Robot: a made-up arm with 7 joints. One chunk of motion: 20 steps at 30 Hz.
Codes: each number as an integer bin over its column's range. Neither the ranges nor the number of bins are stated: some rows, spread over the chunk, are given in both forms.
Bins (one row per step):
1: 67 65 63 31 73 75
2: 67 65 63 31 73 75
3: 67 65 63 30 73 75
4: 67 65 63 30 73 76
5: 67 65 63 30 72 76
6: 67 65 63 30 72 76
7: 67 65 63 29 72 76
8: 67 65 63 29 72 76
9: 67 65 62 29 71 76
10: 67 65 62 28 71 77
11: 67 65 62 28 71 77
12: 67 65 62 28 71 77
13: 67 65 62 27 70 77
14: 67 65 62 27 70 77
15: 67 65 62 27 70 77
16: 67 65 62 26 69 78
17: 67 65 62 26 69 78
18: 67 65 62 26 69 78
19: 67 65 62 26 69 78
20: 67 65 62 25 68 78
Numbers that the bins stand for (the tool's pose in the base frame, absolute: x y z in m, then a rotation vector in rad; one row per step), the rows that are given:
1: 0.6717 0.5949 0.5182 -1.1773 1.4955 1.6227
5: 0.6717 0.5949 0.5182 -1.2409 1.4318 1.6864
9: 0.6717 0.5949 0.4798 -1.3045 1.3682 1.6864
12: 0.6717 0.5949 0.4798 -1.3682 1.3682 1.7500
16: 0.6717 0.5949 0.4798 -1.4955 1.2409 1.8136
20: 0.6717 0.5949 0.4798 -1.5591 1.1773 1.8136
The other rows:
2: 0.6717 0.5949 0.5182 -1.1773 1.4955 1.6227
3: 0.6717 0.5949 0.5182 -1.2409 1.4955 1.6227
4: 0.6717 0.5949 0.5182 -1.2409 1.4955 1.6864
6: 0.6717 0.5949 0.5182 -1.2409 1.4318 1.6864
7: 0.6717 0.5949 0.5182 -1.3045 1.4318 1.6864
8: 0.6717 0.5949 0.5182 -1.3045 1.4318 1.6864
10: 0.6717 0.5949 0.4798 -1.3682 1.3682 1.7500
11: 0.6717 0.5949 0.4798 -1.3682 1.3682 1.7500
13: 0.6717 0.5949 0.4798 -1.4318 1.3045 1.7500
14: 0.6717 0.5949 0.4798 -1.4318 1.3045 1.7500
15: 0.6717 0.5949 0.4798 -1.4318 1.3045 1.7500
17: 0.6717 0.5949 0.4798 -1.4955 1.2409 1.8136
18: 0.6717 0.5949 0.4798 -1.4955 1.2409 1.8136
19: 0.6717 0.5949 0.4798 -1.4955 1.2409 1.8136

